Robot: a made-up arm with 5 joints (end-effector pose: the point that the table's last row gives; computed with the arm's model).
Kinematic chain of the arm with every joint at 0, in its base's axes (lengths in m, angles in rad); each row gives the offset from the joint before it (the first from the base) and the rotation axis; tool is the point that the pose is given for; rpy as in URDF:
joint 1: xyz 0 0 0.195 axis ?
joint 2: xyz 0 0 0 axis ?
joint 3: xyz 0.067 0 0.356 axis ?
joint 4: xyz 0.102 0 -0.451 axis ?
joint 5: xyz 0.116 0 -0.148 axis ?
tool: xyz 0 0 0 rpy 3.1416 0 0
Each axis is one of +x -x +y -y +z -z.
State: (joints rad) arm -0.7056 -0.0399 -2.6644 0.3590 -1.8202
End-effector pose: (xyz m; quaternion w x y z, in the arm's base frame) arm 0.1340 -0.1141 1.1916 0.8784 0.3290 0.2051 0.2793
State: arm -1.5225 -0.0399 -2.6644 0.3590 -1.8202
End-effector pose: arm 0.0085 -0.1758 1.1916 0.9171 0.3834 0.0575 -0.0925
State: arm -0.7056 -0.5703 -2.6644 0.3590 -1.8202
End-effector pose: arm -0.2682 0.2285 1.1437 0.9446 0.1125 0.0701 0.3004
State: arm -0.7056 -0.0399 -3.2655 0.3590 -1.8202
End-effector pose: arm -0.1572 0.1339 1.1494 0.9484 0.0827 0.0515 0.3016
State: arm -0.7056 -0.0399 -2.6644 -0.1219 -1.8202
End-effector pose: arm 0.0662 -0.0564 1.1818 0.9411 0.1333 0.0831 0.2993
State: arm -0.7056 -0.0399 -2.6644 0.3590 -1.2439
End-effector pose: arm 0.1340 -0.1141 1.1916 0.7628 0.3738 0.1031 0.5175
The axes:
joint 1: +z
joint 2: +y
joint 3: +y
joint 4: +y
joint 5: -z

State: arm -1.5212 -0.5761 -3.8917 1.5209 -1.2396
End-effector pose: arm -0.0340 0.6844 0.7079 0.9773 0.0962 -0.0136 0.1884
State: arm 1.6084 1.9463 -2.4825 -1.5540 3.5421
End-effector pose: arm -0.0262 0.6951 -0.1593 0.4641 -0.2850 0.4130 0.7299
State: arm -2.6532 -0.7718 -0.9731 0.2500 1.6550
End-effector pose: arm -0.3379 -0.1795 0.7799 0.3254 -0.4040 -0.6121 0.5969
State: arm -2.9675 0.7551 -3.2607 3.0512 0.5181
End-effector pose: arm -0.4934 -0.0868 0.6450 0.2535 0.1648 0.9488 0.0914
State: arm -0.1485 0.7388 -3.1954 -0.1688 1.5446
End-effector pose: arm 0.4626 -0.0692 1.0128 0.6214 -0.1691 0.1912 -0.7407
